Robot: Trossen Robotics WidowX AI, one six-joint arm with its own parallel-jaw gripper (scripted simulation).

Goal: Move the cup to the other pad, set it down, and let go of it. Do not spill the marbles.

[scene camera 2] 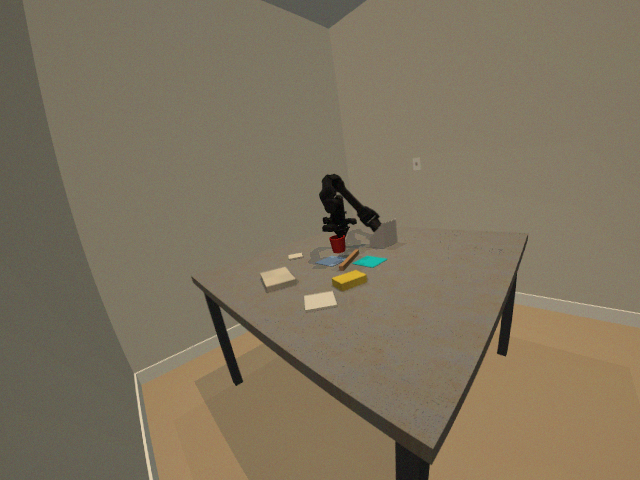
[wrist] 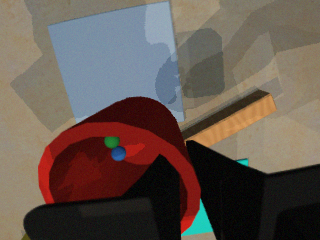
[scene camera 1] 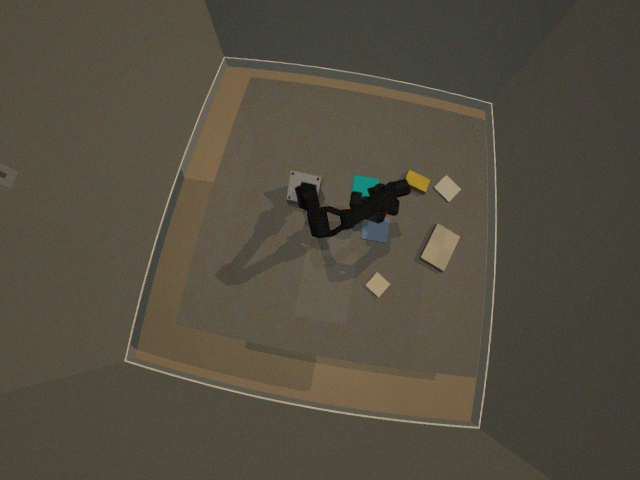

Labels:
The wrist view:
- my gripper: 180, 148
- red cup: 77, 165
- light blue pad: 102, 59
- wooden bar: 259, 104

